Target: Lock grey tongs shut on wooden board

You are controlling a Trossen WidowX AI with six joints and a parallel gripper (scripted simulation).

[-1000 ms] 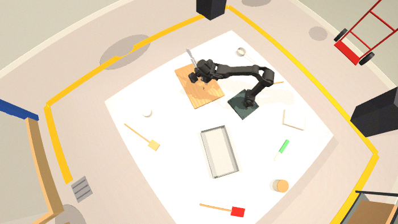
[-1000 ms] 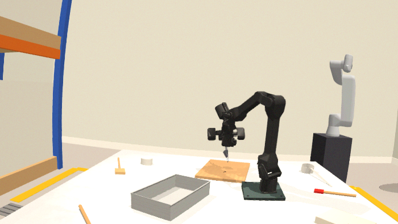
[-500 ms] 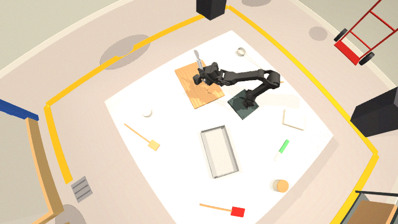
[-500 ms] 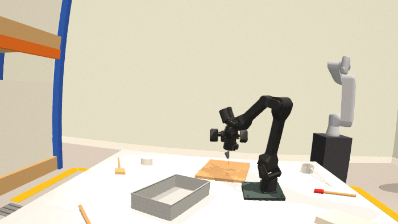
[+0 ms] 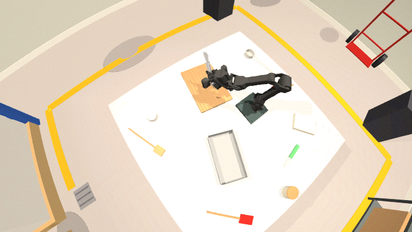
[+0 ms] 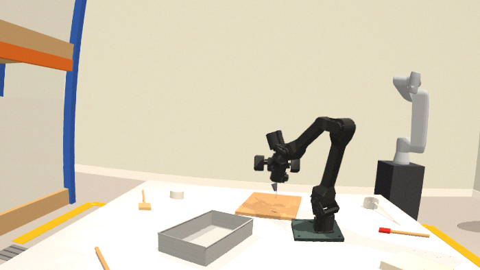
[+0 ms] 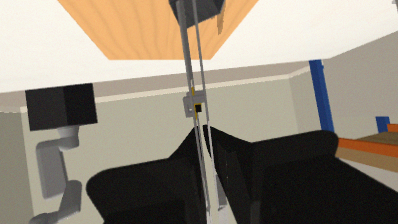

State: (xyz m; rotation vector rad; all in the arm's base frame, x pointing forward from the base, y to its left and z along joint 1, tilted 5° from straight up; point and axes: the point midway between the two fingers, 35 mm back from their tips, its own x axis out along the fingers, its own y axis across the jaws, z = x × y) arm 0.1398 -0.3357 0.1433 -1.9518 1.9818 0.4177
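Right now my gripper tip is 5 cm to the right of the yellow mark and 2 cm above it. Also, from my gripper tip: cream block 33 cm behind, 70 cm to the left, 16 cm below; then grey roasting tin 24 cm ahead, 46 cm to the left, 14 cm below; then wooden board 17 cm below.
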